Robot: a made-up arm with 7 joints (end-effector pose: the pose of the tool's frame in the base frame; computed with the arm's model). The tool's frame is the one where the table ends. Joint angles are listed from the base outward.
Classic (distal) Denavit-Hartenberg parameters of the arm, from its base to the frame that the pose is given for. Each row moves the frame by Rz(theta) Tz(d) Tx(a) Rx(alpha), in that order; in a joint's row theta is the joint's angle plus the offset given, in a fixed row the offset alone. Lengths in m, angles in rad.
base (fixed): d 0.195  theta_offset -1.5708  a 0  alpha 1.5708
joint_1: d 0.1  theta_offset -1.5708  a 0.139  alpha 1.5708
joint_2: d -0.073  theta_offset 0  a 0.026  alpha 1.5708
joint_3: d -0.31  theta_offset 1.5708  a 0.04  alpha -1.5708
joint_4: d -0.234  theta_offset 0  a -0.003  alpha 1.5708
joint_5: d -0.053  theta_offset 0  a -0.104  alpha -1.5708
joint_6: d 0.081  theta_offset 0  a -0.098  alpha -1.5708
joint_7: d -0.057  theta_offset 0  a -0.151  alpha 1.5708
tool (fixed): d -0.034  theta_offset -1.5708  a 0  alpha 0
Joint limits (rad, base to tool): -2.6..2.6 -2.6..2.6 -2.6..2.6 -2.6..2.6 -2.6..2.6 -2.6..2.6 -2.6..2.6
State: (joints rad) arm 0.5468 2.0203 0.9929 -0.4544 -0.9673 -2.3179 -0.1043
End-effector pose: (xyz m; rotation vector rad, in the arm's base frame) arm 0.1393 0.3716 0.3709 2.5711 -0.4343 1.2561
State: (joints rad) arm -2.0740 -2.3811 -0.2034 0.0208 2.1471 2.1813 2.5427
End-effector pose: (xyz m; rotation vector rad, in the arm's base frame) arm 0.4582 0.2328 0.0443 0.4052 0.1455 1.7003
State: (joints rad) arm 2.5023 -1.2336 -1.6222 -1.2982 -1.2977 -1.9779 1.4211
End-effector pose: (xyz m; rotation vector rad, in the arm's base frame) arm 0.1412 -0.1155 0.6349 2.0282 -1.5031 -0.7910
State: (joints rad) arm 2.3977 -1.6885 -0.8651 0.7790 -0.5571 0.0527 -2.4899
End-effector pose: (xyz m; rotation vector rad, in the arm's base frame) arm 0.0878 -0.1137 0.6295 -1.5880 0.5614 1.0543
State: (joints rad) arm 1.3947 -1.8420 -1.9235 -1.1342 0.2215 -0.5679 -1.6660
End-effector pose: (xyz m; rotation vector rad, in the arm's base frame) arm -0.0608 -0.6738 0.4710 -0.0040 1.8003 -1.9957
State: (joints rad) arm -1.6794 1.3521 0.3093 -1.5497 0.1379 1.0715 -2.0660
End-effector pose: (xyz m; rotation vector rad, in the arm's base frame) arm -0.4405 -0.1618 0.2536 -2.0496 -1.4139 1.1130
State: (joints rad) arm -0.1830 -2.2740 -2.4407 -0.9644 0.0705 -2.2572 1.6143
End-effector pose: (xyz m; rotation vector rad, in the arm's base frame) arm 0.3023 -0.1033 -0.2696 -2.0549 0.4164 0.9679
